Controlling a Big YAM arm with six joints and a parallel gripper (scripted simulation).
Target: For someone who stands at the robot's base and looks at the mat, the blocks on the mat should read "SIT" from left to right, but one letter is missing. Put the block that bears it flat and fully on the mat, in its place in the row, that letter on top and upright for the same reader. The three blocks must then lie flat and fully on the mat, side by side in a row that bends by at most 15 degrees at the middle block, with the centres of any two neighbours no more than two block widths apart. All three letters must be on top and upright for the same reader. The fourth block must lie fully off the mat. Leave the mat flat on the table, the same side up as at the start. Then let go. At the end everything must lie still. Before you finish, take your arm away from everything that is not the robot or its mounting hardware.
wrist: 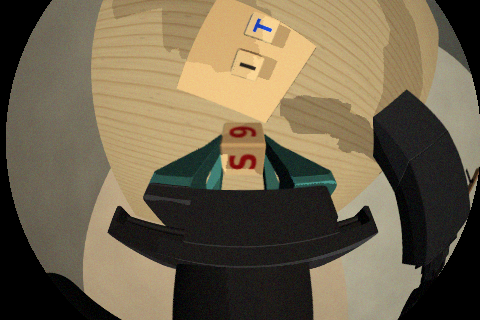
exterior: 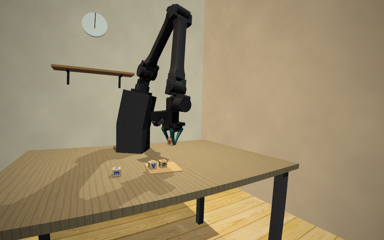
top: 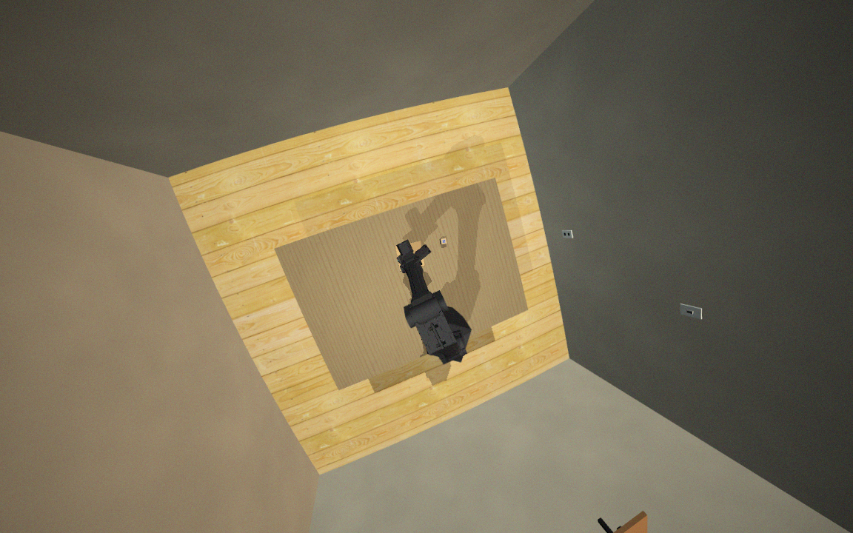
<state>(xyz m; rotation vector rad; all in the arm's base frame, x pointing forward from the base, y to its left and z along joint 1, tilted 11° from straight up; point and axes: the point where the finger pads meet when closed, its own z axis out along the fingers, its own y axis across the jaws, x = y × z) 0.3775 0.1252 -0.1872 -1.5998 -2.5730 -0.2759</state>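
Now: hand right at the letter block. From my hand the other things lie so: tan mat (1 cm ahead, 4 cm to the right, 11 cm below).
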